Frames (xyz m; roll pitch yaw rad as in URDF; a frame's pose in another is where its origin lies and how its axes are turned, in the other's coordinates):
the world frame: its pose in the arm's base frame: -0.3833 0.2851 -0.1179 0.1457 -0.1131 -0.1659
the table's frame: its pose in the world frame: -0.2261 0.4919 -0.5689 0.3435 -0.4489 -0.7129
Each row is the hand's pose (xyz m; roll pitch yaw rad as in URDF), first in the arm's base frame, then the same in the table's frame.
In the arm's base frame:
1: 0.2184 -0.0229 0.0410 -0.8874 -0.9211 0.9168
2: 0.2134 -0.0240 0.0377 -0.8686 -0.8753 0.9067
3: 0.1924 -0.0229 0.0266 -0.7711 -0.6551 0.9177
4: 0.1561 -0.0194 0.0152 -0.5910 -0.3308 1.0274
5: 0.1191 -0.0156 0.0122 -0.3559 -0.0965 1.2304
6: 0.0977 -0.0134 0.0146 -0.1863 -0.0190 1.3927
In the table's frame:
1: 1.3007 0.1032 0.1027 -0.3201 -0.3926 1.3866
2: 1.2975 0.0980 0.1033 -0.3166 -0.3504 1.4070
3: 1.2811 0.0815 0.1079 -0.2433 -0.1654 1.5309
4: 1.2547 0.0576 0.1219 -0.0237 0.0619 1.7822
5: 1.2313 0.0375 0.1429 0.2854 0.1416 2.0800
6: 1.2195 0.0279 0.1582 0.4861 0.1038 2.2569

